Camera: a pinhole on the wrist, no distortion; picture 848 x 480 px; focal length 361.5 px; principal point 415.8 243.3 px. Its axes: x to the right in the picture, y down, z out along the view. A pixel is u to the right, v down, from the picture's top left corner.
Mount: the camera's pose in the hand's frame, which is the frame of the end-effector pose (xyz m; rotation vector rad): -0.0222 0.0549 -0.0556 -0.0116 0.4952 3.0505
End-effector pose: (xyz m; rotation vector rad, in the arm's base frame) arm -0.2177 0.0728 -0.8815 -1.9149 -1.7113 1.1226
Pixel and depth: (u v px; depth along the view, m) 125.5 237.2 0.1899
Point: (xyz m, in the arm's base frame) -0.2401 0.1405 -1.0815
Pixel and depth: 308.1 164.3 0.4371
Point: -0.2771 0.0368 -1.3223
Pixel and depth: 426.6 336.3 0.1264
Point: -0.2279 0.0143 -0.9646
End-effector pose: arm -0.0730 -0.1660 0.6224 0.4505 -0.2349 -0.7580
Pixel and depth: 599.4 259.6 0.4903
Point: -0.2923 0.0273 1.0686
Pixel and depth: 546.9 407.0 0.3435
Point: -0.2837 -0.1403 0.9054
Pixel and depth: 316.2 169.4 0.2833
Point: 0.0163 -0.1433 0.8901
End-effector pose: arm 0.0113 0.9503 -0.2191 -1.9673 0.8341 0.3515
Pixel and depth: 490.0 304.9 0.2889
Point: -0.0987 1.1492 -0.3613
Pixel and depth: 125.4 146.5 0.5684
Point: 0.1298 1.0274 -0.9251
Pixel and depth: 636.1 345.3 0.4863
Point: -0.2490 1.4311 -0.3326
